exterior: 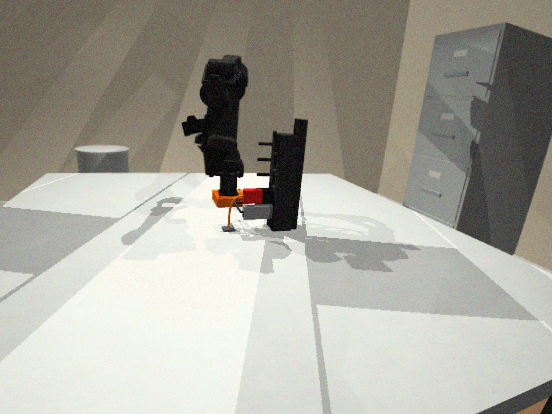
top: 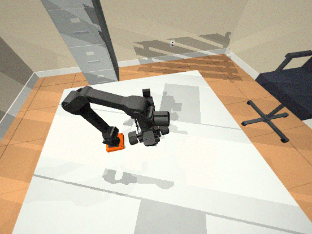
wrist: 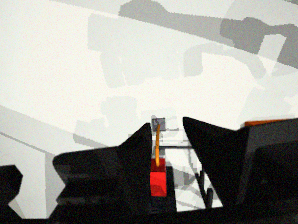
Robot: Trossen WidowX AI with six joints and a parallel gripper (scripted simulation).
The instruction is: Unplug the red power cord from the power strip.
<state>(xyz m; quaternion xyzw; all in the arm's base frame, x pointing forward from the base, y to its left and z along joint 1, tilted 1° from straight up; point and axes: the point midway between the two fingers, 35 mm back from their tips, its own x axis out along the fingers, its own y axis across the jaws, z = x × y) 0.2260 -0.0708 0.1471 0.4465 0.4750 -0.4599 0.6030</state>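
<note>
Right now my gripper tip is 13 cm to the right of the red plug and 4 cm above it.
</note>
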